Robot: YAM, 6 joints.
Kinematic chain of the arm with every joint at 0, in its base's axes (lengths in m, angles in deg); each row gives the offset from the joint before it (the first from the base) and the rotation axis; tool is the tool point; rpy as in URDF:
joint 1: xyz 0 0 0.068 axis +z
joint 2: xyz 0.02 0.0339 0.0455 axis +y
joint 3: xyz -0.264 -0.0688 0 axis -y
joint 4: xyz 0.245 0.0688 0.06 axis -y
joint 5: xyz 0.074 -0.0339 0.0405 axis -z
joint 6: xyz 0.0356 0 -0.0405 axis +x
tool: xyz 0 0 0 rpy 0 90 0
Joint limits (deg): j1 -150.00..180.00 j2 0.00..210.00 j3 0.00..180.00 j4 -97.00..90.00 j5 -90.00..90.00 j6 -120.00..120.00
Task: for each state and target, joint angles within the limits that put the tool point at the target. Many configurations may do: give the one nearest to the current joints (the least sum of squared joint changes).
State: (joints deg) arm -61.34 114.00 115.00 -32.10 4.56 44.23
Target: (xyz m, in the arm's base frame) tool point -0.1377 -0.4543 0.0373
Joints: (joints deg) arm -106.29 143.55 99.70 -33.42 7.60 44.23
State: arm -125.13 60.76 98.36 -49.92 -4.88 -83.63
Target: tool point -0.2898 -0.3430 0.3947
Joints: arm -130.51 109.91 114.35 -29.16 -3.94 -83.63
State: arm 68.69 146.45 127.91 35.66 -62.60 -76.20
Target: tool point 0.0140 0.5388 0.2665
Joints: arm 84.97 134.71 109.44 35.75 -69.46 -76.20
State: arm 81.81 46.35 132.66 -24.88 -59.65 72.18
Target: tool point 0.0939 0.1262 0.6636
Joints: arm 43.50 80.73 133.84 -16.83 -49.12 72.18
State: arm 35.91 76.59 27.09 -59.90 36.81 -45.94
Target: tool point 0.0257 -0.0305 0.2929
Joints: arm 0.57 23.88 47.26 -83.56 59.75 -45.94
